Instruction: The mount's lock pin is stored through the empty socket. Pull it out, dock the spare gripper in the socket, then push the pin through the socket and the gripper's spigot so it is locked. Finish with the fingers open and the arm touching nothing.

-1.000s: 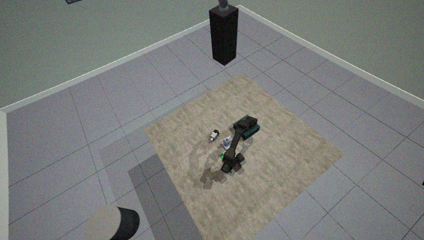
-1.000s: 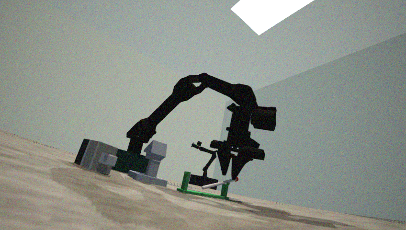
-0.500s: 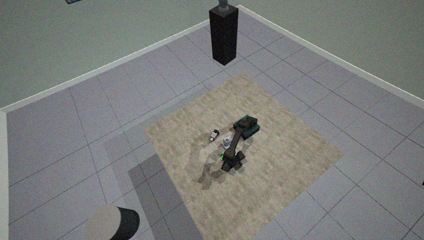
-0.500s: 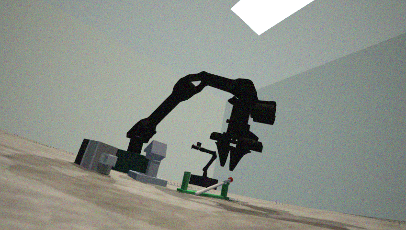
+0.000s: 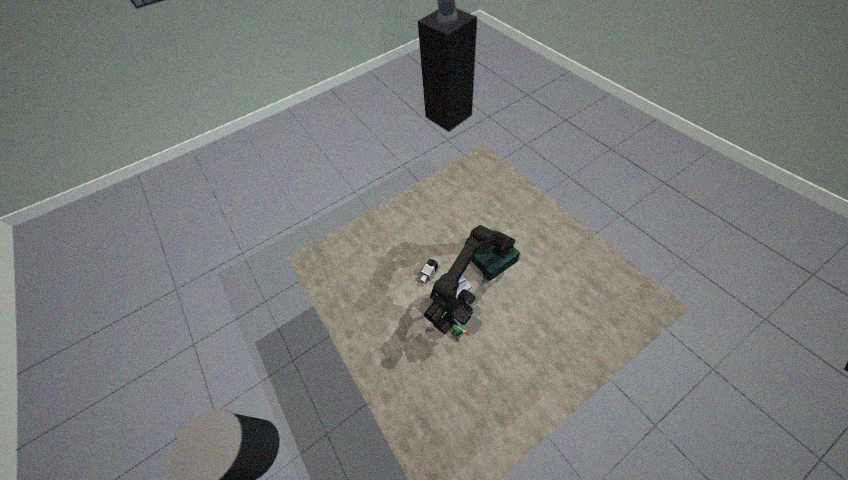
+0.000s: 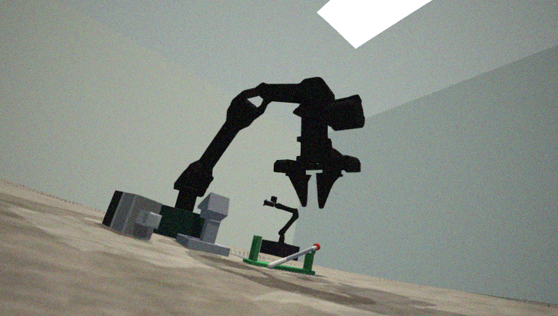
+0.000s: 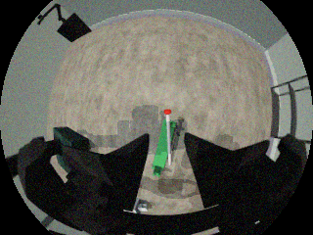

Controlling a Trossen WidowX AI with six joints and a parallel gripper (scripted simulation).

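The rack is 10 mm behind my gripper tip, 50 mm to the right of it and 100 mm below it. Round my gripper tip: socket (130 mm behind, 150 mm to the right, 80 mm below); then spare gripper (90 mm behind, 290 mm to the right, 100 mm below).
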